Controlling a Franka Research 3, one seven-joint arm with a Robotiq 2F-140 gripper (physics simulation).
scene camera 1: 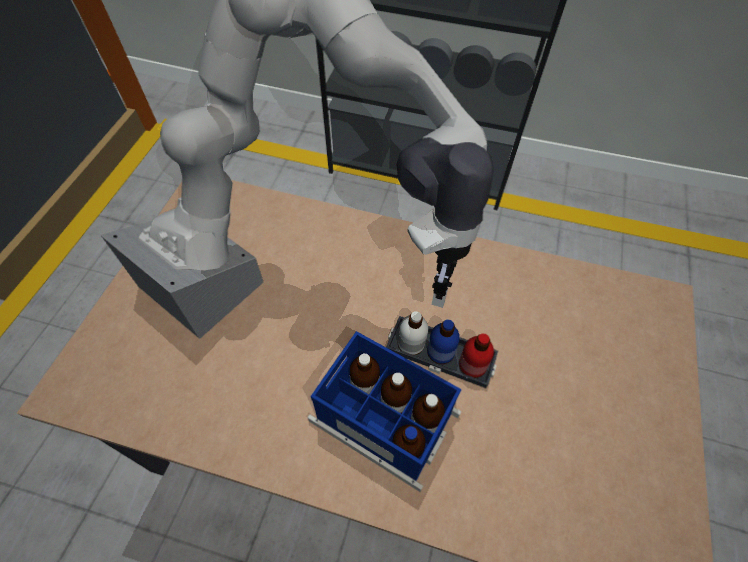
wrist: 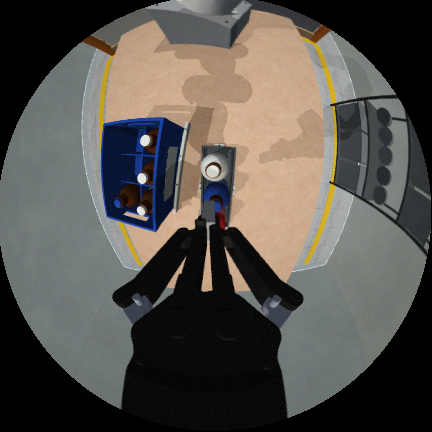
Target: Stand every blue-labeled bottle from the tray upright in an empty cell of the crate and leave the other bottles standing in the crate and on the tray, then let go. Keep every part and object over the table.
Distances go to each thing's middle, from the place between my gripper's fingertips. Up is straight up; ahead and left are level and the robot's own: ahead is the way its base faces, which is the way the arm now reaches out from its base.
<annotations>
My hand is 16 cm above the white bottle (scene camera 1: 413, 331), 5 cm past it and 1 cm to the left of it. From my hand the other things lie so: red bottle (scene camera 1: 478, 351) 16 cm below, 12 cm ahead, 2 cm to the left; blue-capped brown bottle (scene camera 1: 409, 437) 27 cm to the right, 16 cm below, 7 cm ahead.
</annotations>
